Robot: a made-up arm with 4 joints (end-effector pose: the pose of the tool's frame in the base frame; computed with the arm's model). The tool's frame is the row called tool.
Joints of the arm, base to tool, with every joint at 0 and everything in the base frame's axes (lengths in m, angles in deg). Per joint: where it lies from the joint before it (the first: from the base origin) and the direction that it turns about. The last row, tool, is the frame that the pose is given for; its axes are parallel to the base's.
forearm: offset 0 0 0.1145 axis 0 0 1
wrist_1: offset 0.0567 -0.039 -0.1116 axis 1 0 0
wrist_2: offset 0.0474 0.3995 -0.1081 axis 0 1 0
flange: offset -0.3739 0.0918 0.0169 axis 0 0 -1
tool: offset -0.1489 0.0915 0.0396
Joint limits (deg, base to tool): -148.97..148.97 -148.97..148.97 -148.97..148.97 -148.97..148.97
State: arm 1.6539 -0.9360 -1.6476 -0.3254
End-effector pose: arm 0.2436 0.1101 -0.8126 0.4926 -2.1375 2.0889
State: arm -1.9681 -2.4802 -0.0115 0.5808
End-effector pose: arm -0.4074 0.5447 -0.3512 -2.1533 1.7833 -0.9133
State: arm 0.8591 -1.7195 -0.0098 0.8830
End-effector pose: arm -0.0465 -0.3484 -0.6460 -1.1018 -1.3201 -0.0093
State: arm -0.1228 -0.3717 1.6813 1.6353
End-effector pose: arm 0.2635 0.5808 -0.0811 -1.5624 1.1823 -1.5637
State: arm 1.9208 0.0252 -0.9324 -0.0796
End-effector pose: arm -0.4230 -0.4279 -0.4823 0.8866 -0.6399 1.8207
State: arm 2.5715 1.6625 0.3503 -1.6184
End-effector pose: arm 0.3511 -0.0210 0.3303 -1.4693 -1.0863 -1.2649
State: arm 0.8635 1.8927 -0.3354 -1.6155
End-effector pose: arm -0.2632 -0.2323 0.3891 1.8654 -1.0128 1.3198
